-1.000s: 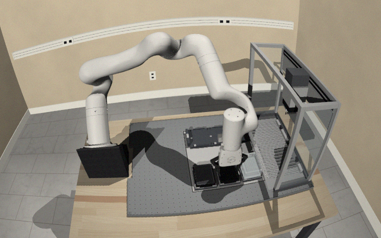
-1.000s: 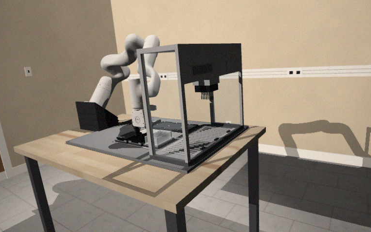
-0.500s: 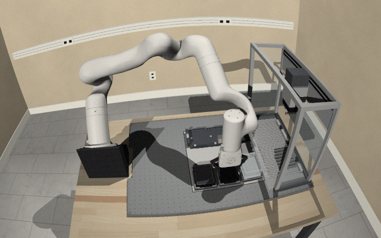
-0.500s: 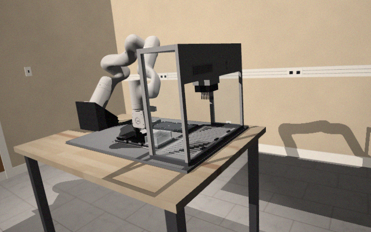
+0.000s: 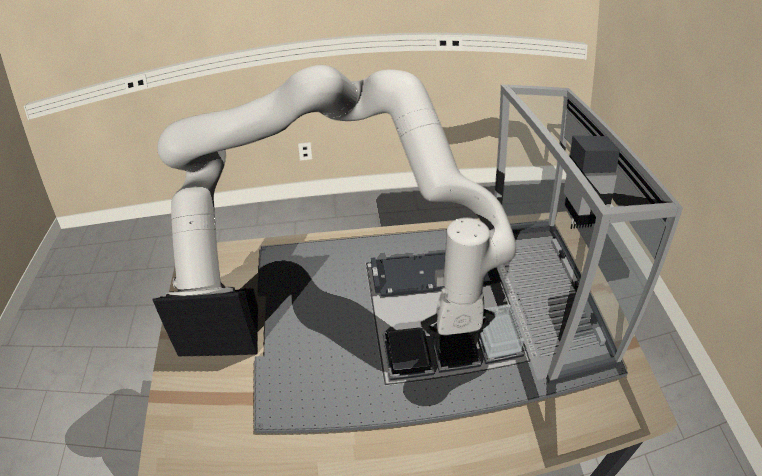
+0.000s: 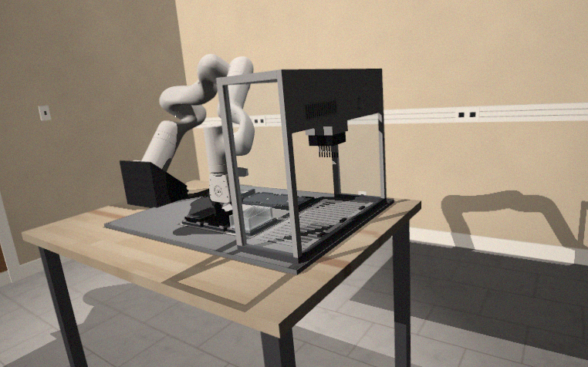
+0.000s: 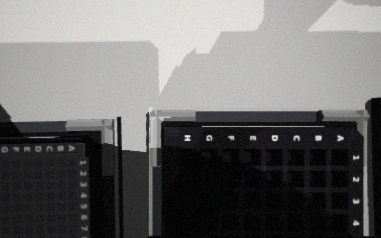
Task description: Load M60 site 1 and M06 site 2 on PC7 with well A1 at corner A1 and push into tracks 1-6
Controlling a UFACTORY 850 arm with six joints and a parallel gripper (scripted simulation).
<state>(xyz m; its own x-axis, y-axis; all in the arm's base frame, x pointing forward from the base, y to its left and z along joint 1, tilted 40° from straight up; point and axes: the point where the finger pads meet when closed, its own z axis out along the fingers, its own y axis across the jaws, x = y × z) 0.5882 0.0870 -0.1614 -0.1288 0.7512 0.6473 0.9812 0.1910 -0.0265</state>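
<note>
My gripper is now 20 mm above the nest S2. Round my hand: nest S1: 110 mm behind, 20 mm to the right, 20 mm below; then clear deep-well block M09: 110 mm ahead, 20 mm to the left; then plate carrier PC7: 260 mm to the left, 30 mm behind, 10 mm below.
</note>
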